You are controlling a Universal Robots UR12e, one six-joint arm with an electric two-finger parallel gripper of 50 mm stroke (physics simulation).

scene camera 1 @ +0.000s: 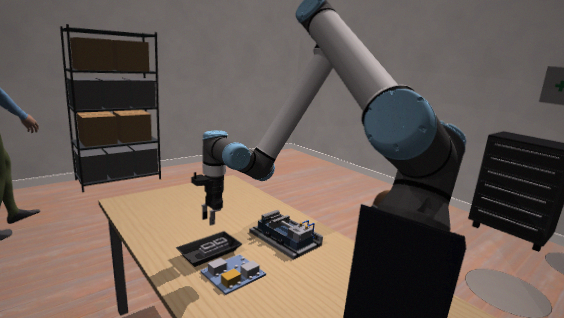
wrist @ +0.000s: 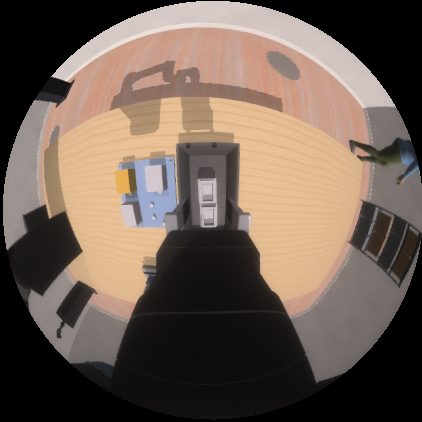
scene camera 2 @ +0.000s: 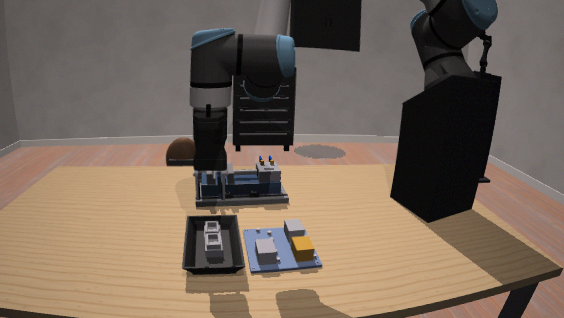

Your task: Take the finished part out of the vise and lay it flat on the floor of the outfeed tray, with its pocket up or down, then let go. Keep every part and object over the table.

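Observation:
The black outfeed tray (scene camera 1: 190,254) (scene camera 2: 189,245) (wrist: 183,175) holds two grey parts in a line. The near part (scene camera 2: 214,250) (wrist: 207,191) and the far part (scene camera 2: 212,227) (wrist: 208,216) lie close together, pockets up, and look flat; whether they touch is unclear. My gripper (scene camera 1: 208,221) (scene camera 2: 210,198) is open and empty, well above the tray, pointing down. In the wrist view its fingers stand apart on either side of the far part, which is seen below. The vise (scene camera 1: 295,241) (scene camera 2: 252,188) stands behind the tray; no part shows between its jaws.
A blue plate (scene camera 1: 250,281) (scene camera 2: 283,252) (wrist: 162,202) with two grey blocks, an orange block (scene camera 1: 231,277) (scene camera 2: 303,248) (wrist: 125,181) and small pegs lies beside the tray. The black robot pedestal (scene camera 1: 400,265) (scene camera 2: 445,150) stands at the table's side. A person (wrist: 387,152) stands beyond the table.

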